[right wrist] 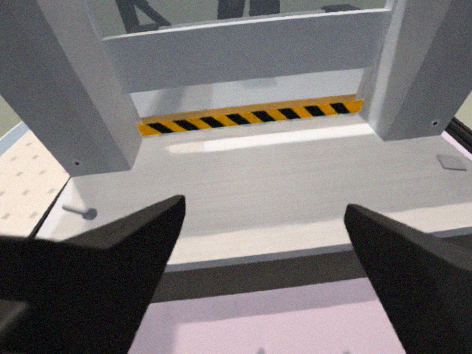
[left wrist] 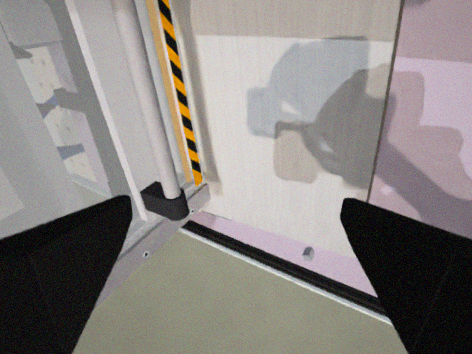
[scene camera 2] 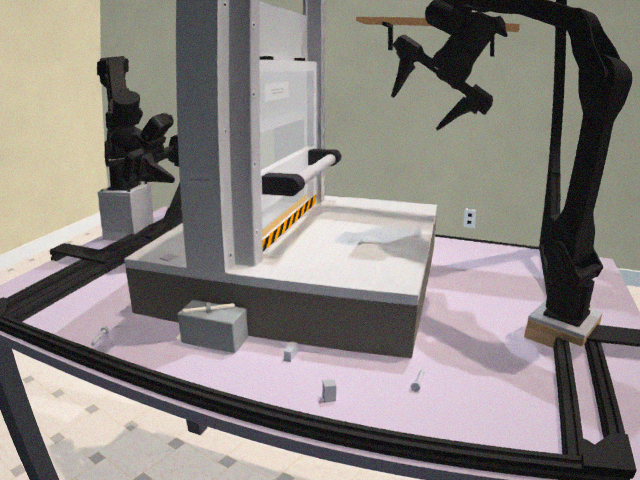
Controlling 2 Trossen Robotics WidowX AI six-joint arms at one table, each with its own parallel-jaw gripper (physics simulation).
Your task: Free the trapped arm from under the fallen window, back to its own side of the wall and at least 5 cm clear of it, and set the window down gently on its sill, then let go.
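Seen in the pictures: left gripper, between the fingertips: point(left wrist: 238, 207) point(scene camera 2: 414, 113); right gripper, between the fingertips: point(right wrist: 264, 207) point(left wrist: 43, 83); left arm's base, origin of its link: point(scene camera 2: 567, 313); right arm's base, origin of its link: point(scene camera 2: 124, 187).
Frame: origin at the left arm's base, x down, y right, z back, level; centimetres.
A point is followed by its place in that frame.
The window point(scene camera 2: 285, 131) {x -23.6, y -16.8, z -47.0 cm} stands upright in its frame, and its black-and-yellow striped lower edge point(scene camera 2: 289, 222) {x -7.2, y -15.9, z -47.4 cm} point(left wrist: 181, 97) {x -7.2, y -16.0, z -47.5 cm} point(right wrist: 237, 119) {x -7.1, y -14.1, z -51.0 cm} is down at the sill with no gap that I can see. Its pale handle bar point(scene camera 2: 318, 167) {x -17.3, y -12.7, z -43.3 cm} point(left wrist: 150, 100) {x -17.1, y -11.0, z -44.3 cm} has black end mounts. My left gripper point(scene camera 2: 416, 112) {x -27.4, y -3.6, z -30.2 cm} point(left wrist: 238, 207) {x -27.4, y -3.6, z -30.2 cm} is open and empty, up and to the right of the handle, apart from it. My right gripper point(right wrist: 264, 207) {x -14.3, y -24.5, z -68.5 cm} is open and empty on the other side of the wall, at the left in the scene view, partly hidden by the frame post; nothing lies over its fingers.
The wall's grey post point(scene camera 2: 201, 129) stands on the wide raised base point(scene camera 2: 320, 289). A grey block point(scene camera 2: 211, 330) with a thin stick on top sits in front of the base. Small grey blocks point(scene camera 2: 328, 390) {x 2.0, y -36.8, z -16.1 cm} point(scene camera 2: 290, 351) {x 2.4, y -33.8, z -26.5 cm} and bolts point(scene camera 2: 417, 381) {x 3.0, y -26.6, z -10.3 cm} point(scene camera 2: 100, 335) {x 3.2, y -53.3, z -49.4 cm} lie on the table.
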